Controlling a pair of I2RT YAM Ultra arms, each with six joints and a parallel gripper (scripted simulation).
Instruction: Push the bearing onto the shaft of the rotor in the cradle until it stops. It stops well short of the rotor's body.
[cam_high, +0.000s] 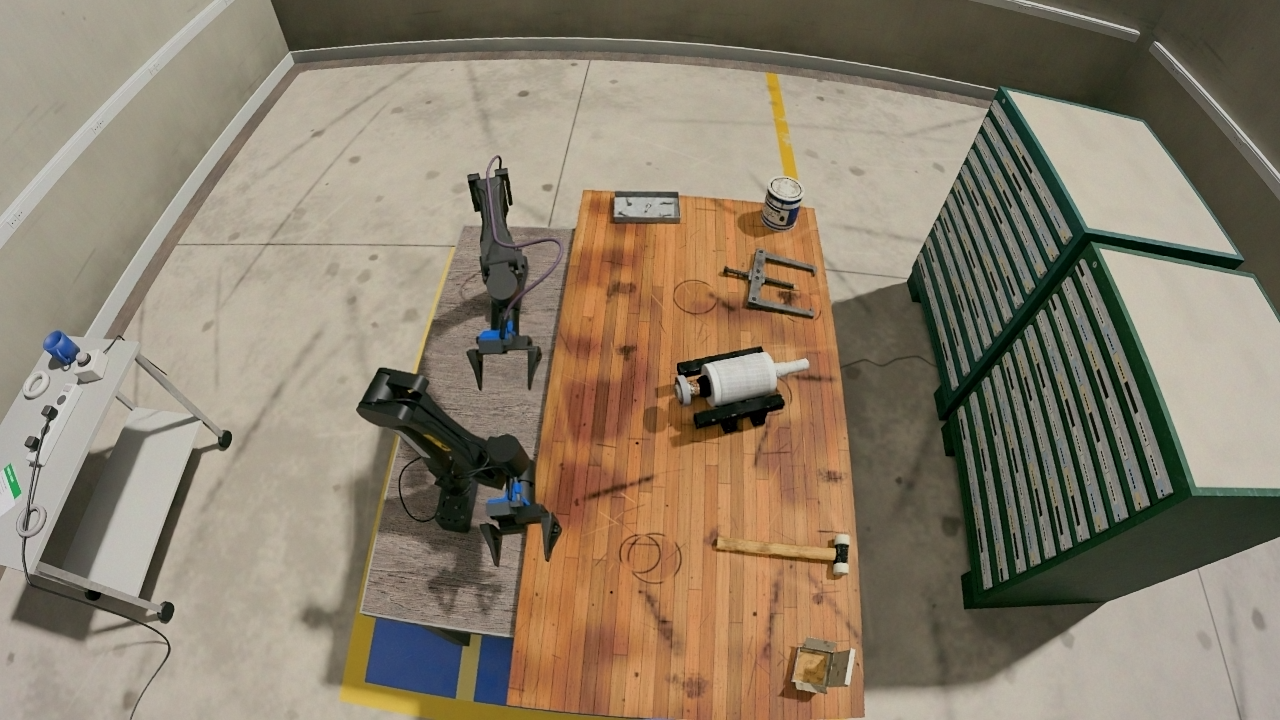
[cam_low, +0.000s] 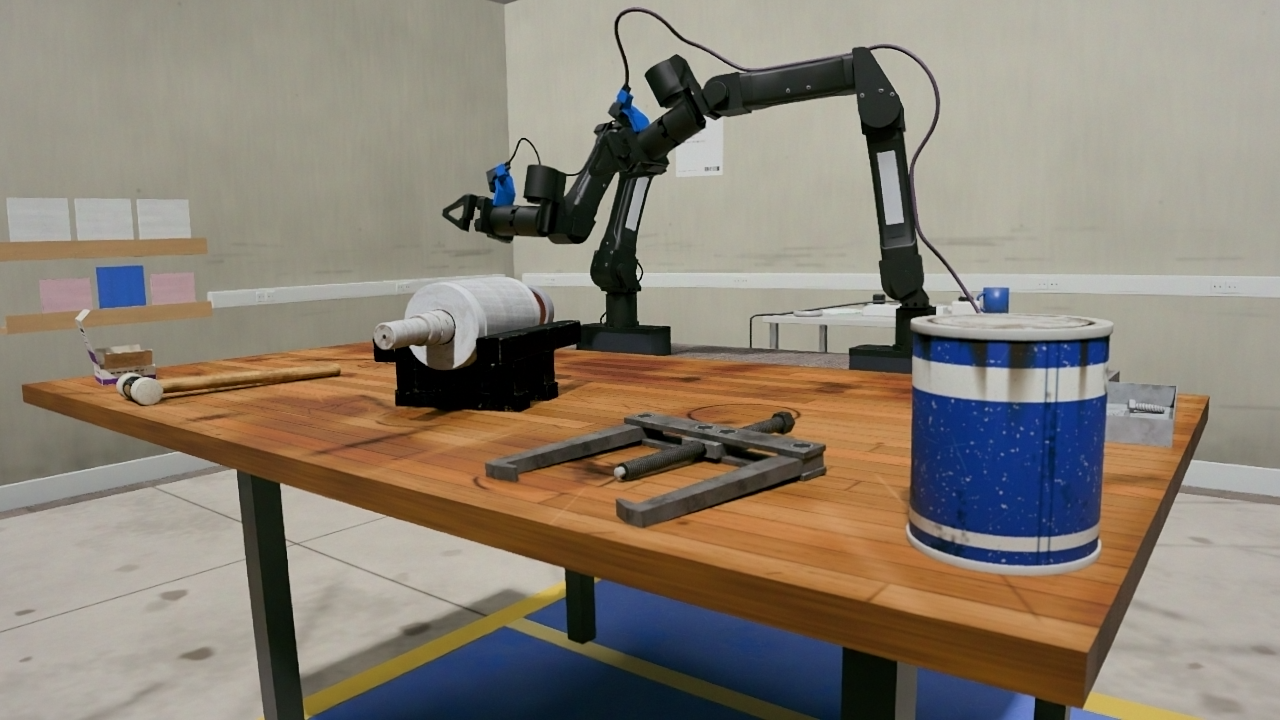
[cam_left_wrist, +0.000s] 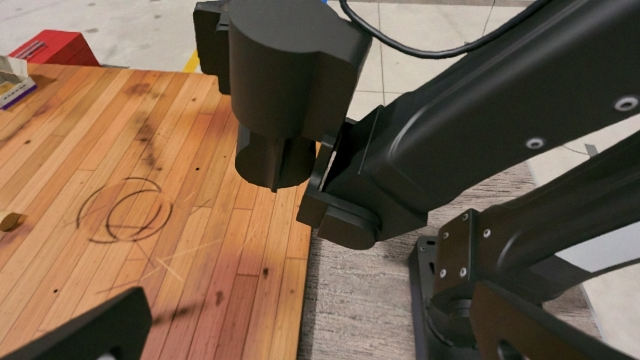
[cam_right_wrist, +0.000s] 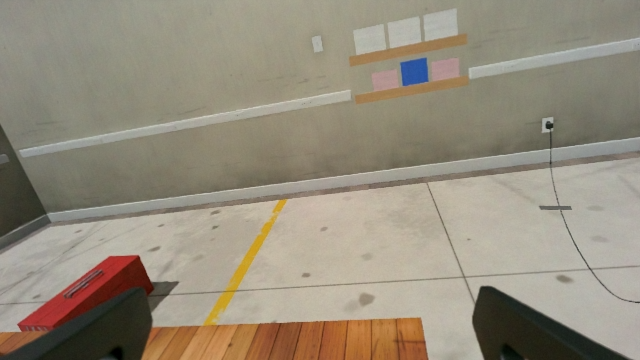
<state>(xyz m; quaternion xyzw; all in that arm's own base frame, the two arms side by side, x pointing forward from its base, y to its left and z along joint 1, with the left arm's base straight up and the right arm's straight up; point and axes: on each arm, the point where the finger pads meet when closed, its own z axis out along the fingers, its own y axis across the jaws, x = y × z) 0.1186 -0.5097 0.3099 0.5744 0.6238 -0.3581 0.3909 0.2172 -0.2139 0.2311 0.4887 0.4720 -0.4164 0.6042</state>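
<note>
Right now my right hand is 47 cm to the right of the grey bearing, 27 cm short of it and 15 cm above it. The rest, counted from my right hand: white rotor 52 cm to the left, 40 cm ahead, 15 cm below; box 61 cm ahead, 22 cm below, 13 cm to the right; black cradle 52 cm to the left, 40 cm ahead, 21 cm below.
</note>
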